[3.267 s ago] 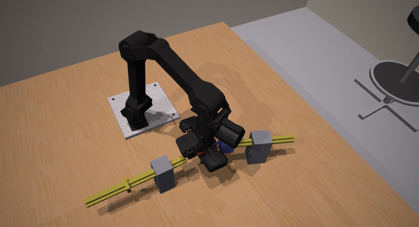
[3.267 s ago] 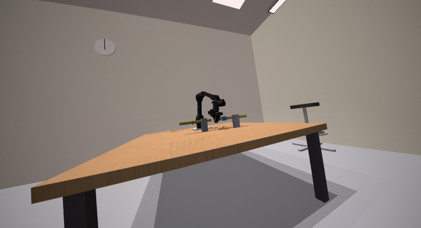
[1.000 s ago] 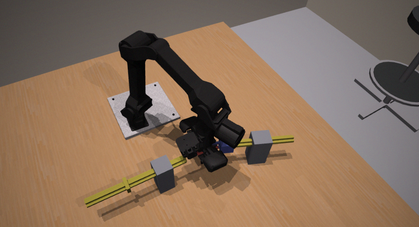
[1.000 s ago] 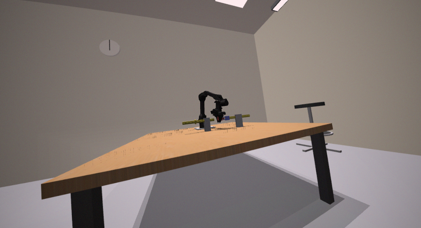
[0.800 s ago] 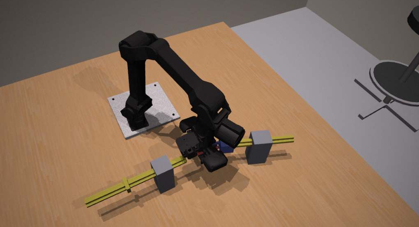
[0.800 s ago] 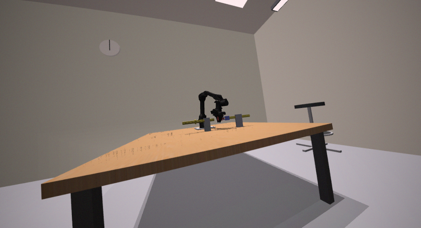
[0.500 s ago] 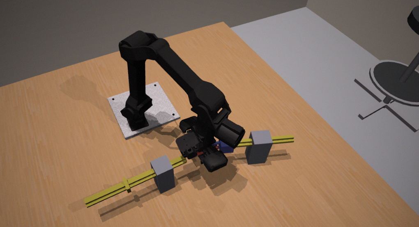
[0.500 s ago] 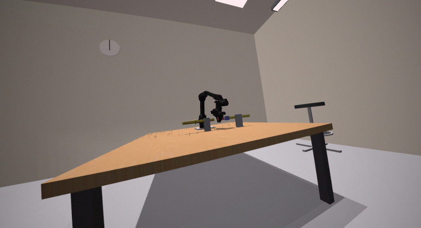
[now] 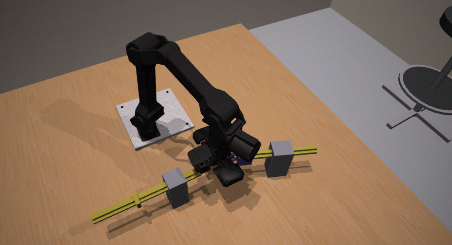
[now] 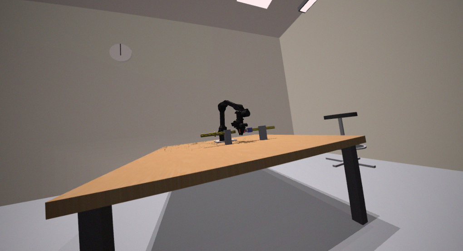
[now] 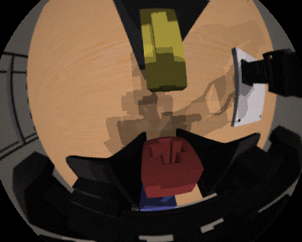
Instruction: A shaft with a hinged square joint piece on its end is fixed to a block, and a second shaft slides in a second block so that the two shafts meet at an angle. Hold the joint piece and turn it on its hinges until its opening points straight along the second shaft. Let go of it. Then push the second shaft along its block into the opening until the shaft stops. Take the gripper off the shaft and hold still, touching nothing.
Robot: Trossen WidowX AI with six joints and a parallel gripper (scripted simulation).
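Now: the red joint piece 4 cm above my gripper tip and 2 cm to the left of it.
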